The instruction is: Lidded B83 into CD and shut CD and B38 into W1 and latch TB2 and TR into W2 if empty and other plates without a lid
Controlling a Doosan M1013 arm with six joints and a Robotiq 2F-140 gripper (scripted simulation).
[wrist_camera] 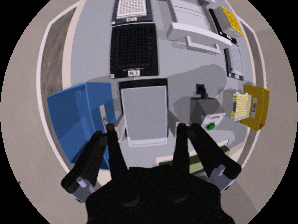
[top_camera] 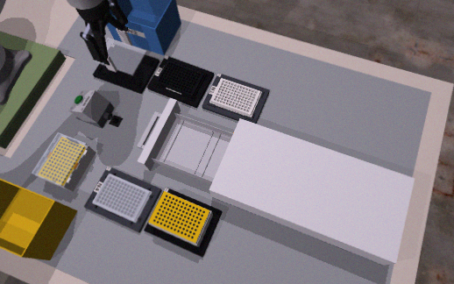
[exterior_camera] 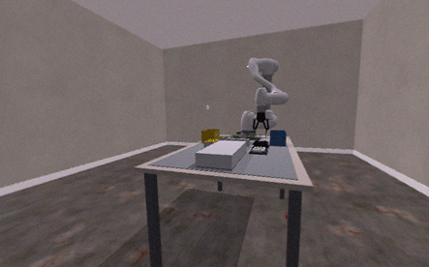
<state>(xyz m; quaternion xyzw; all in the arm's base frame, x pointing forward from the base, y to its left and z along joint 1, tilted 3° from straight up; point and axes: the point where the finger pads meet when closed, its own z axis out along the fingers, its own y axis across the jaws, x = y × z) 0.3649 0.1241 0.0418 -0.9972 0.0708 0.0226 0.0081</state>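
My gripper is now 80 mm above the black lid park nest. From my hand the other things lie so: flat grey lid: 20 mm below; done key: 60 mm behind, 160 mm to the right, 20 mm below; blue bin W2: 20 mm ahead, 150 mm to the left, 50 mm below.
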